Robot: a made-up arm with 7 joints.
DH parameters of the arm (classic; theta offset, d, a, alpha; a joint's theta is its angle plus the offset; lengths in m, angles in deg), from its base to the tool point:
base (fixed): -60.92 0 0.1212 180
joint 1: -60.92 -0.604 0.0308 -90
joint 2: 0 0.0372 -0.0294 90
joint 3: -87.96 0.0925 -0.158 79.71
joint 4: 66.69 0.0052 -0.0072 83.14
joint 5: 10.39 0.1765 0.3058 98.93
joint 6: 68.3 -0.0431 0.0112 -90
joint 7: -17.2 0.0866 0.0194 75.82
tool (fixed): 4.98 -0.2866 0 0
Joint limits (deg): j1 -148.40..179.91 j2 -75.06..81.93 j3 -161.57..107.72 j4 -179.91..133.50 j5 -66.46..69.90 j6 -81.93..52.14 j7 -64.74..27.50
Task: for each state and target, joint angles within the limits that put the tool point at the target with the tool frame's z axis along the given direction. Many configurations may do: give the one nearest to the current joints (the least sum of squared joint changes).
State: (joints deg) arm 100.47 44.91 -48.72 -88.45 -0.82 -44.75 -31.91
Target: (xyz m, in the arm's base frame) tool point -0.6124 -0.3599 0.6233 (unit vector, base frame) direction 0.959 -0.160 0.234
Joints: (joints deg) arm 55.91 25.62 -51.85 -141.96 40.82 -50.48 -48.29
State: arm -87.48 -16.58 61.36 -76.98 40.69 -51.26 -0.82
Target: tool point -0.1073 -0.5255 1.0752 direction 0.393 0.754 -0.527
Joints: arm -88.56 -38.29 39.12 -92.79 52.48 -28.87 -28.44
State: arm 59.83 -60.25 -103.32 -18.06 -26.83 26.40 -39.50
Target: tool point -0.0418 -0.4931 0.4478 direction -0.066 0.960 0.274
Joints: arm 57.91 -66.38 -161.57 -44.06 9.16 34.95 -33.37
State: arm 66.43 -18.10 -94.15 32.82 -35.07 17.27 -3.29
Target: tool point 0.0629 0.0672 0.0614 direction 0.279 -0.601 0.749
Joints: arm 81.55 -8.94 -83.63 48.58 -48.45 25.24 -28.89
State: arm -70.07 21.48 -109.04 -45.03 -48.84 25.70 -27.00
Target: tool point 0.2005 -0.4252 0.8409 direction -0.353 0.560 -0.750
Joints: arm -53.95 -20.73 -99.14 -40.15 -7.51 24.09 -45.02
